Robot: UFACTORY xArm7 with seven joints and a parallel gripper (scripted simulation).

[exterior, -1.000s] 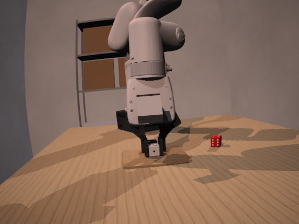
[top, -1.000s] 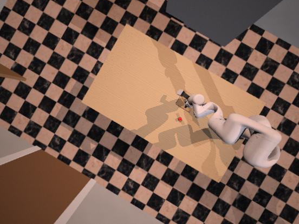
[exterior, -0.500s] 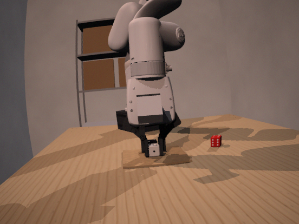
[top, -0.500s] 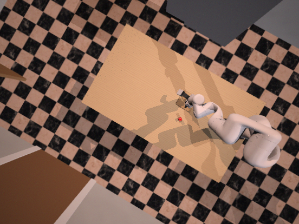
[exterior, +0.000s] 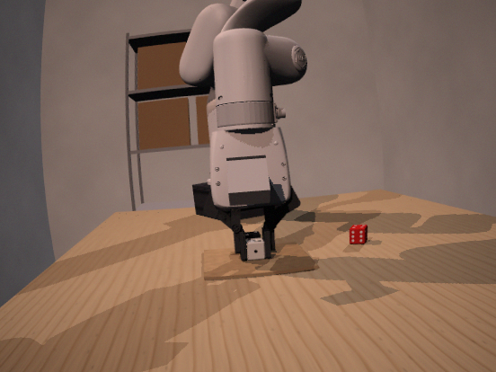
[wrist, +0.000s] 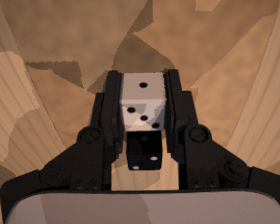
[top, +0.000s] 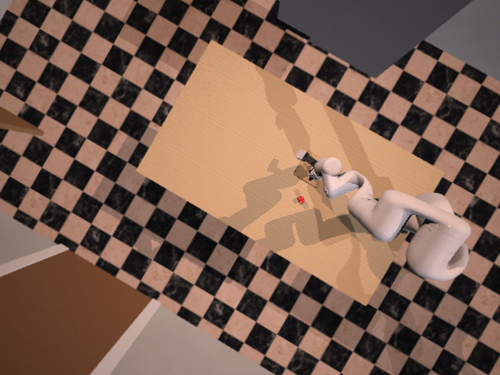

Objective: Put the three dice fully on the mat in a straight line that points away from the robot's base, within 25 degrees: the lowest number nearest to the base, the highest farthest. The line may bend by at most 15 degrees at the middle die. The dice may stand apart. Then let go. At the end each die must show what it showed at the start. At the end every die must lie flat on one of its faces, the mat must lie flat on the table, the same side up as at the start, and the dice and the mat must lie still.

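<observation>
Now: hand 1 cm above the white die. The rest, counted from my hand: thin mat (2 cm below); red die (16 cm to the left, 1 cm below, 1 cm behind); black die (5 cm behind, 1 cm to the left, 1 cm below).
</observation>
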